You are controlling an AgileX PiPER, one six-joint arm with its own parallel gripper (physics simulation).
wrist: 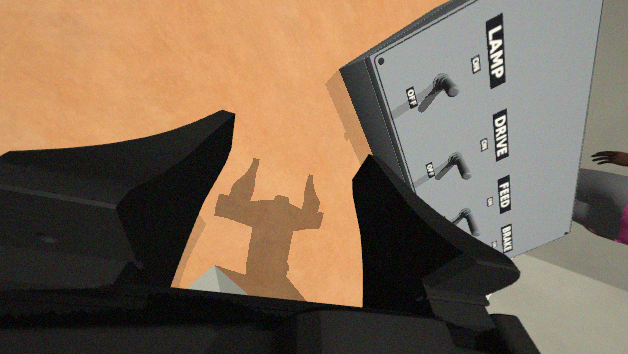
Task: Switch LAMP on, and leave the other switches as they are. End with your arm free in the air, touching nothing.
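Note:
The grey switch panel (540,150) stands tilted in the right part of the wrist view. The LAMP switch (448,86) is the uppermost lever in view, between its OFF label (411,97) and its ON label (476,64). Its lever leans much like the one below and looks to be off, though the slanted view makes this hard to judge. The DRIVE switch (462,166) and FEED switch (470,222) show below. The BRAKE lever is hidden behind the right finger. My gripper (301,151) is open and empty, left of the panel, apart from the LAMP lever.
An orange-brown table top (150,65) lies below, with the shadow of my gripper on it. A pale pointed object (217,281) shows between the fingers near the bottom. At the far right, a dark hand (611,158) and something pink (623,225) show beyond the panel.

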